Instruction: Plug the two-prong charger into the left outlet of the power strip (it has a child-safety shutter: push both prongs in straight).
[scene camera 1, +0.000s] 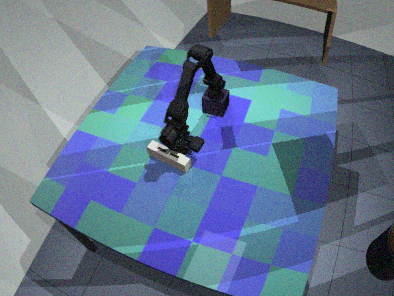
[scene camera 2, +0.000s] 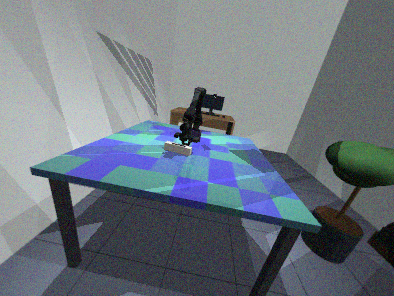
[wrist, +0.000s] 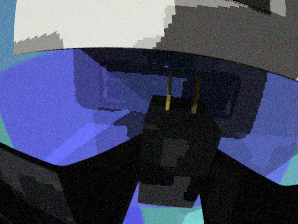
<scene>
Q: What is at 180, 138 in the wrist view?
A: A two-prong charger.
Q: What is the gripper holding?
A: A two-prong charger.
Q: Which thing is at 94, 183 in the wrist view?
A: The gripper.
</scene>
